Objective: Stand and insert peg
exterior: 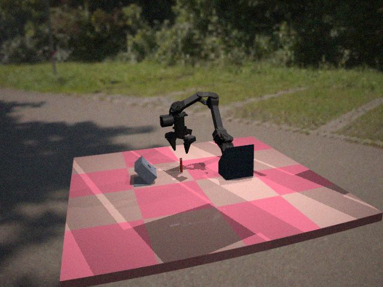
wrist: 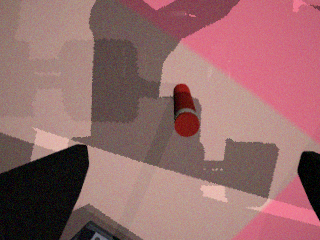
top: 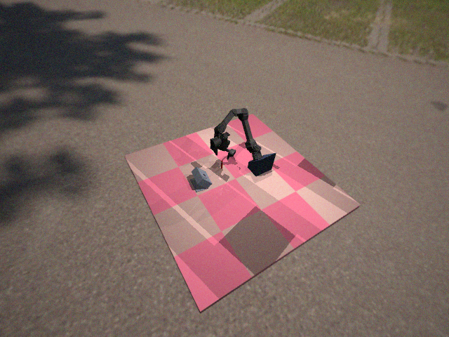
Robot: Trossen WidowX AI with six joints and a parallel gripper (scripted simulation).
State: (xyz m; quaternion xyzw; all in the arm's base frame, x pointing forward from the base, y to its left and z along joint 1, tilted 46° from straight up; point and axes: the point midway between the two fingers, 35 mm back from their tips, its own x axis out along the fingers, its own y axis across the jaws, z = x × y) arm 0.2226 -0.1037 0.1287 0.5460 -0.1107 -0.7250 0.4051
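Now: the peg 6 cm below my gripper tip. From my gripper tip the other things lie so: sloped panel (22 cm ahead, 5 cm below, 4 cm to the left).
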